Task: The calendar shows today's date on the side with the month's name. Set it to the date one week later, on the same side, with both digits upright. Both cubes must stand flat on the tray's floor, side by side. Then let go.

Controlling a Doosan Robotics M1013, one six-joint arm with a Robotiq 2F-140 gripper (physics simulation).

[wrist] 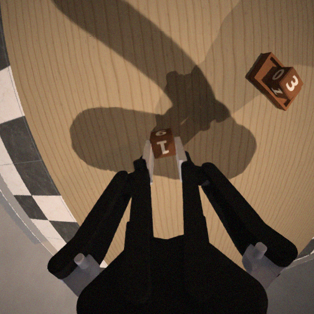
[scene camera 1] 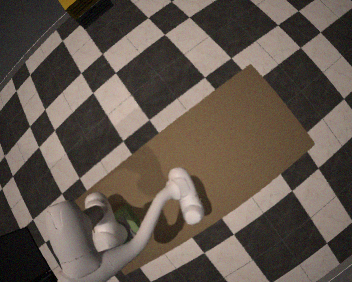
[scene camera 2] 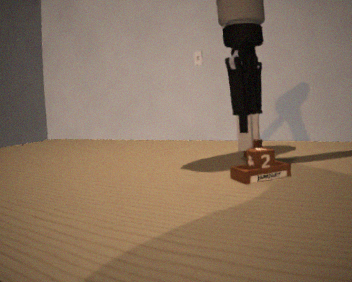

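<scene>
My gripper [scene camera 2: 250, 137] [wrist: 163, 146] is shut on a loose reddish-brown cube [scene camera 2: 258, 143] [wrist: 162, 144], behind the tray in the scene camera 2 view. In the wrist view this cube shows a 1 and, on a narrow strip of another face, a 6 or 9. Whether it touches the table cannot be told. The brown tray [scene camera 2: 240, 175] [wrist: 259, 68] bears a name label, blurred now, on its front. The other cube [scene camera 2: 261, 158] [wrist: 292, 81] sits in the tray, showing a 2 above the label; the wrist view shows a 3 and a 0 on it.
The wooden table [scene camera 1: 235, 130] [scene camera 2: 125, 210] [wrist: 125, 90] bears the arm's shadows. In the wrist view the tray stands at the upper right, apart from the held cube. The white arm [scene camera 1: 190, 202] hides the gripper, cubes and tray in scene camera 1. A green object [scene camera 1: 131, 223] shows beside the arm.
</scene>
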